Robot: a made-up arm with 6 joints. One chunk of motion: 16 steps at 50 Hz.
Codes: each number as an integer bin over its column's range. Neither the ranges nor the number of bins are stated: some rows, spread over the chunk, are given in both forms.
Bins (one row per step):
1: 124 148 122 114 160 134
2: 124 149 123 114 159 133
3: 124 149 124 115 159 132
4: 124 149 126 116 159 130
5: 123 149 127 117 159 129
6: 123 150 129 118 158 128
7: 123 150 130 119 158 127
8: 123 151 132 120 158 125
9: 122 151 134 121 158 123
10: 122 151 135 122 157 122
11: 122 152 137 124 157 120
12: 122 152 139 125 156 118
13: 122 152 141 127 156 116
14: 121 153 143 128 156 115
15: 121 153 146 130 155 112
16: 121 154 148 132 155 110
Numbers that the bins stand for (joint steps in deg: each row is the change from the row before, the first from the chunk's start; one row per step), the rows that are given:
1: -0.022 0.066 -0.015 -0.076 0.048 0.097
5: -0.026 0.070 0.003 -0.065 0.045 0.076
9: -0.029 0.078 0.029 -0.052 0.041 0.051
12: -0.029 0.082 0.047 -0.038 0.034 0.031
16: -0.033 0.090 0.080 -0.015 0.031 -0.003
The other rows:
2: -0.022 0.070 -0.011 -0.076 0.045 0.093
3: -0.022 0.070 -0.008 -0.072 0.045 0.089
4: -0.022 0.070 0.000 -0.069 0.045 0.080
6: -0.026 0.074 0.010 -0.062 0.041 0.072
7: -0.026 0.074 0.014 -0.059 0.041 0.068
8: -0.026 0.078 0.021 -0.055 0.041 0.060
10: -0.029 0.078 0.032 -0.049 0.038 0.047
11: -0.029 0.082 0.040 -0.042 0.038 0.039
13: -0.029 0.082 0.054 -0.032 0.034 0.022
14: -0.033 0.086 0.062 -0.028 0.034 0.018
15: -0.033 0.086 0.072 -0.022 0.031 0.006

